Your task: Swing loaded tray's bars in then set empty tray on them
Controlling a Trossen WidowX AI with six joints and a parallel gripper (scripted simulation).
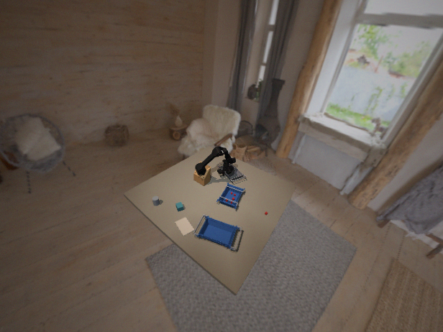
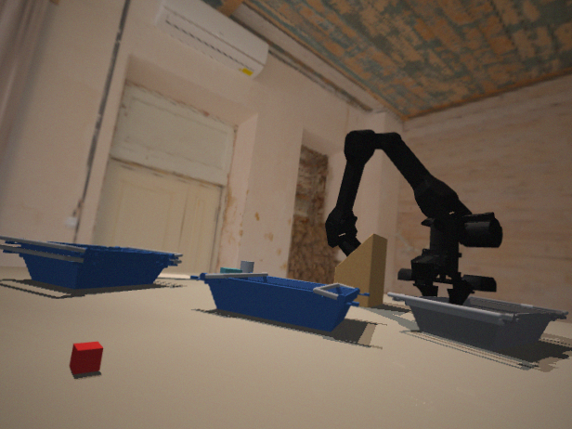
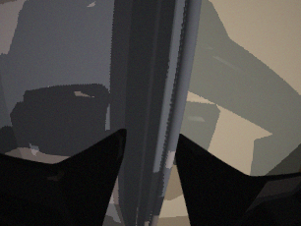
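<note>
Right now my gripper tip is 7 cm to the right of the grey tray, 4 cm short of it and 3 cm below it. Round my gripper tip: cream card 75 cm to the right, 3 cm ahead, 1 cm below; red cube 57 cm ahead, 26 cm to the right; teal cube 63 cm to the right, 12 cm behind, 1 cm above.
</note>
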